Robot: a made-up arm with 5 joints.
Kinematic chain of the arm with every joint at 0, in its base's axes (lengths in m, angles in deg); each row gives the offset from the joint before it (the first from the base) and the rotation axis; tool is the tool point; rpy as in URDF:
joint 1: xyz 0 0 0.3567 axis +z
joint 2: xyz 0 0 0 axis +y
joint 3: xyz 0.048 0 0.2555 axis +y
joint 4: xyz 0.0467 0 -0.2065 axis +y
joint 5: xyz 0.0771 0 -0.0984 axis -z
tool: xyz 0 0 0 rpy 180 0 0
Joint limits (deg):
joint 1: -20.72..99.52
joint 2: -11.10..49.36
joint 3: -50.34..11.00
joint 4: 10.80..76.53
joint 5: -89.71..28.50
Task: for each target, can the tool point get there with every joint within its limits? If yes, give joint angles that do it. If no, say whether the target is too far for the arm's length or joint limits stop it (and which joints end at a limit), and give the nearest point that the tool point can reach.
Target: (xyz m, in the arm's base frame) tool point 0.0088 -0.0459 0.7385
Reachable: no: joint limits stop it (at a limit: joint 1, joint 2, joint 3, joint 4) | nearest point 0.3055 -0.1155 0.5562 | short by 0.355 m
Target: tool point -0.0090 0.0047 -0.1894
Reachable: no: joint limits stop it (at a limit: joint 1, joint 2) | nearest point -0.0201 0.1197 0.1664 | short by 0.374 m
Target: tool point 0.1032 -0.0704 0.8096
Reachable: no: joint limits stop it (at a limit: joint 1, joint 2, joint 3, joint 4) | nearest point 0.3055 -0.1155 0.5562 | short by 0.327 m
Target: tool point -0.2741 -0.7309 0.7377
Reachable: no: too far | nearest point -0.0192 -0.0513 0.3631 | short by 0.817 m
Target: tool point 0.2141 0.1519 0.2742
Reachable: yes | joints 35.36 18.87 -29.65 25.32 -37.72
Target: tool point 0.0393 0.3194 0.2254
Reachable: yes | joints 82.99 36.27 -43.57 17.00 -45.34
